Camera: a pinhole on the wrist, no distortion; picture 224 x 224 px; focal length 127.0 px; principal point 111.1 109.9 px. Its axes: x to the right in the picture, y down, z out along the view. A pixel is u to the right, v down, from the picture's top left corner.
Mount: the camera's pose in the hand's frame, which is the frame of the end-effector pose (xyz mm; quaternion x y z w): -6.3 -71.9 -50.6 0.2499 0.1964 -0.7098 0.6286
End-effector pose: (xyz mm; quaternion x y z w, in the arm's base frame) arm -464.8 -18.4 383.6 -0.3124 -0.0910 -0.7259 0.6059
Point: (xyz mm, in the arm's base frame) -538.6 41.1 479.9
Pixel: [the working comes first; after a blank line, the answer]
In the camera's frame: -52.2 26.1 124.4

57.8 136.5
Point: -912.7 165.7 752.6
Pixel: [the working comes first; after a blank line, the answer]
In the camera's frame: 207.2 167.7 501.9

163.5 152.3
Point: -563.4 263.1 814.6
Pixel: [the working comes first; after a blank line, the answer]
In the camera's frame: -146.8 68.2 513.2

74.8 126.8
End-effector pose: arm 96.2 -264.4 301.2 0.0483 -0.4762 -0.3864 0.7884
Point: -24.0 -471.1 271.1
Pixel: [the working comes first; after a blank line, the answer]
In the camera's frame: 72.7 112.4 135.9

179.0 214.9
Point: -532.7 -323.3 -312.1
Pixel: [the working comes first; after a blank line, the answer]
In the camera's frame: 401.3 -457.5 569.5

200.6 7.9
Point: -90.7 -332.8 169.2
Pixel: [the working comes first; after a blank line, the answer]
In the camera's frame: 54.5 -66.3 177.4

150.1 62.5
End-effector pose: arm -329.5 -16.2 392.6 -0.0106 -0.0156 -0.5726 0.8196
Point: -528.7 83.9 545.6
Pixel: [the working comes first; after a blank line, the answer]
In the camera's frame: -49.4 -130.8 231.4

84.0 38.1
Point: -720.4 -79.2 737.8
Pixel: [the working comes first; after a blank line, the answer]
In the camera's frame: 16.4 0.7 511.9

115.2 110.1
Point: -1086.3 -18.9 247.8
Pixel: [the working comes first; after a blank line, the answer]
In the camera's frame: 580.4 -172.5 340.0

outside the picture
